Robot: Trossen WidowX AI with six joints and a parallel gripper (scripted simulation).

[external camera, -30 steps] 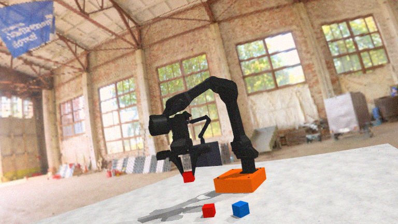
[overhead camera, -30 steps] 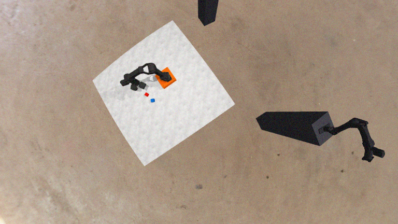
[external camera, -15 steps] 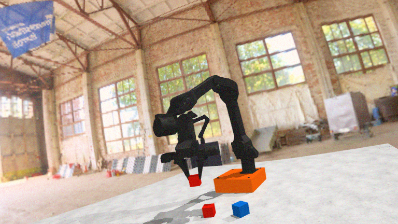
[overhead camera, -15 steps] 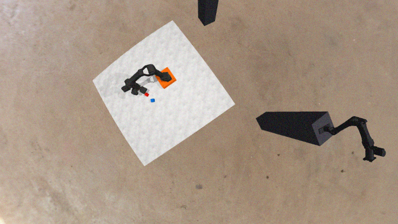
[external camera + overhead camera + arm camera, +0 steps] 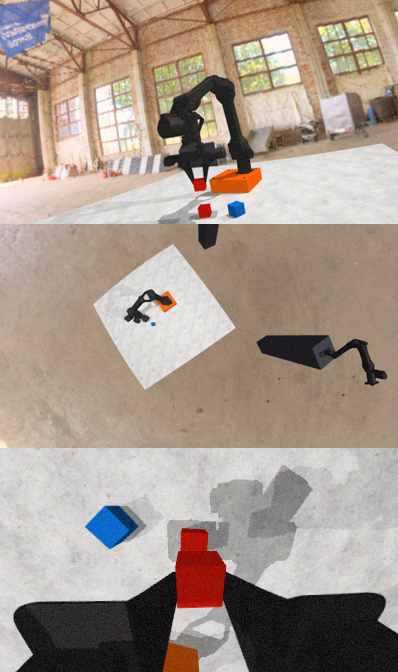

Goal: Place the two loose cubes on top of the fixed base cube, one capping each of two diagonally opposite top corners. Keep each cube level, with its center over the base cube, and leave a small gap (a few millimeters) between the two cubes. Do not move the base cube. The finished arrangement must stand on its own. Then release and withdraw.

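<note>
Now: gripper tip 100 mm to the right of the blue base cube, 90 mm above it and 30 mm past it.
</note>
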